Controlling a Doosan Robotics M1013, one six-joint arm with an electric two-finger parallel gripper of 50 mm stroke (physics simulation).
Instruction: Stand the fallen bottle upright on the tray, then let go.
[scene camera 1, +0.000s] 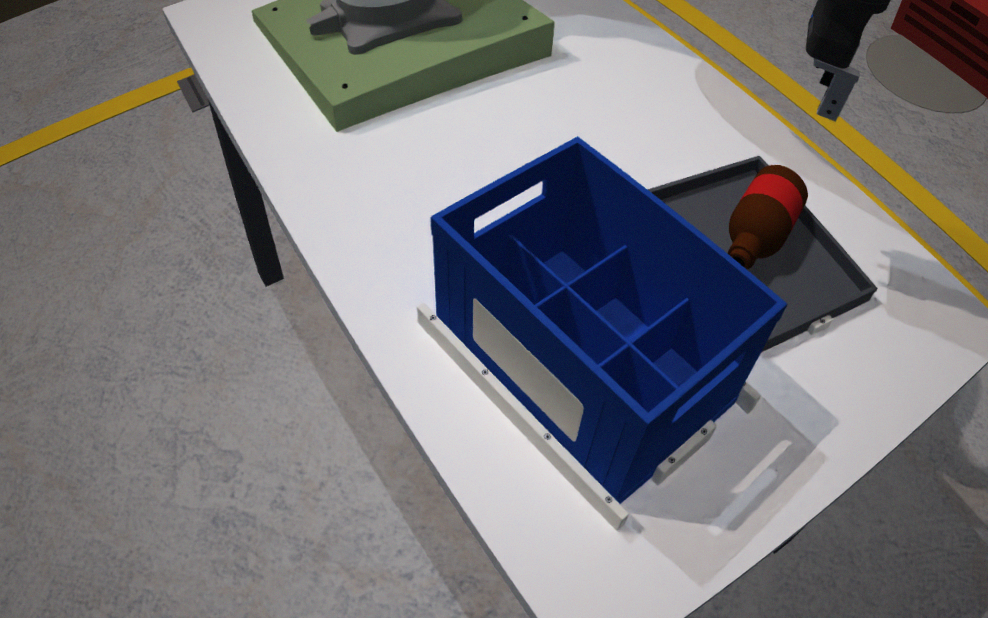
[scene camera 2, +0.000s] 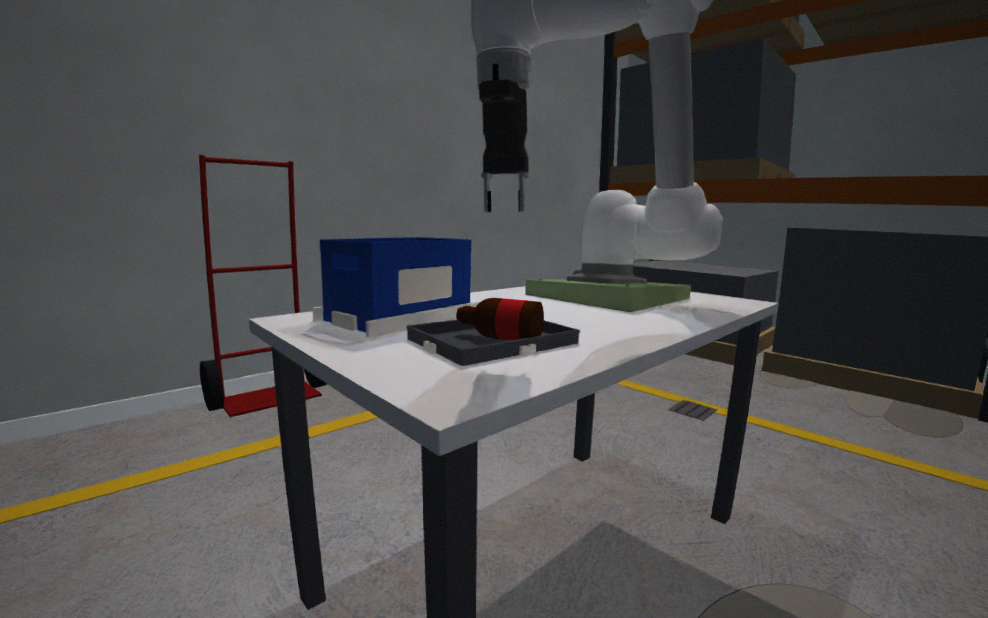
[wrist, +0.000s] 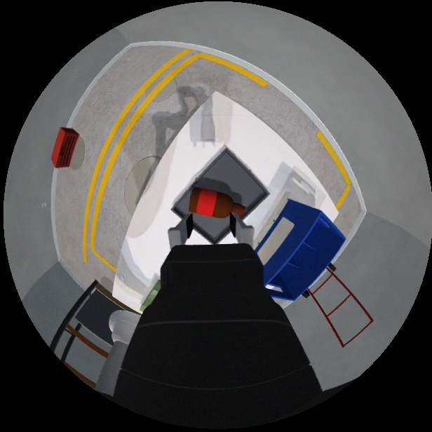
Observation:
In view: my gripper (scene camera 1: 827, 100) and a brown bottle (scene camera 1: 760, 224).
The brown bottle is seen too in scene camera 2 (scene camera 2: 508, 319) and in the wrist view (wrist: 203, 201). My gripper also shows in scene camera 2 (scene camera 2: 504, 211) and in the wrist view (wrist: 211, 220).

